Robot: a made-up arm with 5 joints.
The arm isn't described. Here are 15 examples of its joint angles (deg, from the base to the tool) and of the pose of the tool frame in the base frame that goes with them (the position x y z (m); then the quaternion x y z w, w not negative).
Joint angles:
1: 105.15 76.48 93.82 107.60 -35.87
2: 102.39 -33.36 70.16 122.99 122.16
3: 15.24 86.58 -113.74 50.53 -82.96
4: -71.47 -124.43 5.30 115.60 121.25
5: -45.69 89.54 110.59 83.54 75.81
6: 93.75 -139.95 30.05 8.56 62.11
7: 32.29 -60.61 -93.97 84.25 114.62
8: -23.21 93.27 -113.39 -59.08 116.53
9: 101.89 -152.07 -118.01 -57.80 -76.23
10: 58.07 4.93 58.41 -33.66 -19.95
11: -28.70 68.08 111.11 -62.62 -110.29
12: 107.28 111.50 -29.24 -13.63 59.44
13: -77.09 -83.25 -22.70 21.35 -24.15
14: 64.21 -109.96 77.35 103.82 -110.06
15: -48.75 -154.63 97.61 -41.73 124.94
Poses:
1: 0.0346 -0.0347 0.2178 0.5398 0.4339 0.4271 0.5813
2: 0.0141 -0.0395 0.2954 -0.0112 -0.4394 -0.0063 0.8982
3: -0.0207 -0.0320 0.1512 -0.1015 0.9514 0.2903 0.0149
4: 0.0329 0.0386 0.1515 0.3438 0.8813 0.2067 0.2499
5: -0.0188 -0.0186 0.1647 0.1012 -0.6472 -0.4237 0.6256
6: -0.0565 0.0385 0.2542 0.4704 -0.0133 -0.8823 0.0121
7: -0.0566 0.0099 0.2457 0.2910 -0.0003 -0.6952 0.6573
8: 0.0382 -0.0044 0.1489 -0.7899 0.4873 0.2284 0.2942
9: -0.0507 -0.0168 0.3316 -0.2383 -0.2284 0.0183 0.9438
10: -0.0363 0.0284 0.2036 -0.3673 -0.7272 -0.5717 0.0974
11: -0.0236 0.0387 0.1752 -0.5007 -0.5865 -0.4482 0.4522
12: -0.0380 -0.0428 0.2101 0.6318 0.1338 -0.6070 0.4631
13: 0.0706 0.0611 0.2598 -0.3635 -0.0872 0.4429 0.8149
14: -0.0382 0.0104 0.2168 0.5147 -0.6623 -0.4372 0.3244
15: 0.0639 0.0209 0.1899 0.7193 -0.5233 0.2280 0.3960
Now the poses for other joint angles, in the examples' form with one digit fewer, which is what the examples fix.
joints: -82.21 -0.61 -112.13 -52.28 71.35
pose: -0.020 -0.018 0.233 -0.051 0.848 -0.527 0.018
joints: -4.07 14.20 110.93 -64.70 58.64
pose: 0.030 -0.006 0.168 -0.242 0.704 0.383 0.547
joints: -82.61 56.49 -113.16 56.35 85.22
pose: 0.053 0.033 0.196 -0.940 0.058 -0.183 0.283
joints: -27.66 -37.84 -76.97 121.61 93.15
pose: -0.032 0.061 0.184 0.571 -0.304 -0.738 0.192
